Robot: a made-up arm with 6 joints. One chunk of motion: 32 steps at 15 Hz.
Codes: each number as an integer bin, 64 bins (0 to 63) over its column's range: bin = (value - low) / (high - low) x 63, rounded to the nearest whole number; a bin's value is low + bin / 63 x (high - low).
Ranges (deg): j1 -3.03..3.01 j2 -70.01..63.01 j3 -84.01..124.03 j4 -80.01..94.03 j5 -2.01..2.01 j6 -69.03..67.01
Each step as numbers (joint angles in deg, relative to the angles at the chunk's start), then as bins.
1 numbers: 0.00 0.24 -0.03 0.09 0.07 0.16
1 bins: 32 33 25 29 33 32
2 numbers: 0.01 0.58 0.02 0.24 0.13 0.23
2 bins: 32 33 25 29 34 32
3 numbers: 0.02 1.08 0.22 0.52 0.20 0.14
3 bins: 32 34 26 29 35 32
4 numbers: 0.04 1.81 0.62 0.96 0.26 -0.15
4 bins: 32 34 26 29 36 32
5 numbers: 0.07 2.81 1.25 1.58 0.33 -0.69
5 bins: 32 34 26 30 37 32
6 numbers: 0.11 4.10 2.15 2.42 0.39 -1.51
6 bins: 33 35 26 30 38 31
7 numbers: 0.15 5.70 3.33 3.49 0.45 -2.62
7 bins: 33 36 26 30 39 31
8 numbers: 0.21 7.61 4.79 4.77 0.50 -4.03
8 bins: 34 37 27 31 39 30
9 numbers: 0.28 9.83 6.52 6.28 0.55 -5.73
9 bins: 35 38 27 31 40 29
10 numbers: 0.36 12.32 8.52 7.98 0.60 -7.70
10 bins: 35 39 28 32 41 28
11 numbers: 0.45 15.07 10.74 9.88 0.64 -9.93
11 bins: 36 40 29 33 42 27
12 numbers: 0.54 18.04 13.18 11.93 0.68 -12.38
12 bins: 37 42 29 33 42 26
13 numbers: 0.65 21.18 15.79 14.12 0.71 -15.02
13 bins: 38 43 30 34 43 25
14 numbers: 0.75 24.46 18.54 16.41 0.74 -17.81
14 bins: 39 45 31 35 43 24
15 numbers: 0.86 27.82 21.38 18.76 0.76 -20.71
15 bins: 41 46 32 36 43 22
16 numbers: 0.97 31.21 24.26 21.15 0.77 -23.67
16 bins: 42 48 33 37 44 21
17 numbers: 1.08 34.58 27.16 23.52 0.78 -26.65
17 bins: 43 50 34 37 44 20
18 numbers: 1.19 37.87 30.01 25.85 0.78 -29.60
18 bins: 44 51 35 38 44 18
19 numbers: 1.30 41.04 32.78 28.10 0.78 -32.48
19 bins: 45 53 35 39 44 17
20 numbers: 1.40 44.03 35.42 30.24 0.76 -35.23
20 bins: 46 54 36 40 43 16
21 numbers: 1.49 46.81 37.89 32.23 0.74 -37.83
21 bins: 47 55 37 41 43 14
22 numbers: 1.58 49.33 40.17 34.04 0.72 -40.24
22 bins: 48 57 38 41 43 13
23 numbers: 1.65 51.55 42.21 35.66 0.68 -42.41
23 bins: 49 58 38 42 42 12
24 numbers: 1.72 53.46 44.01 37.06 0.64 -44.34
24 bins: 50 58 39 42 42 11
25 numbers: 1.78 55.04 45.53 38.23 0.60 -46.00
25 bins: 50 59 39 43 41 11
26 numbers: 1.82 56.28 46.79 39.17 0.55 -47.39
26 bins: 51 60 40 43 40 10
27 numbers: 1.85 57.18 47.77 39.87 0.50 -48.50
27 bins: 51 60 40 43 39 10
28 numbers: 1.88 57.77 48.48 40.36 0.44 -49.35
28 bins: 51 61 40 44 38 9
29 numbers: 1.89 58.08 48.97 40.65 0.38 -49.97
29 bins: 51 61 40 44 37 9
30 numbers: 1.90 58.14 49.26 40.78 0.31 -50.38
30 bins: 51 61 40 44 36 9
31 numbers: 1.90 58.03 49.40 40.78 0.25 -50.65
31 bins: 51 61 40 44 35 9
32 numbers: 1.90 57.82 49.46 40.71 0.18 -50.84
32 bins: 51 61 40 44 34 8
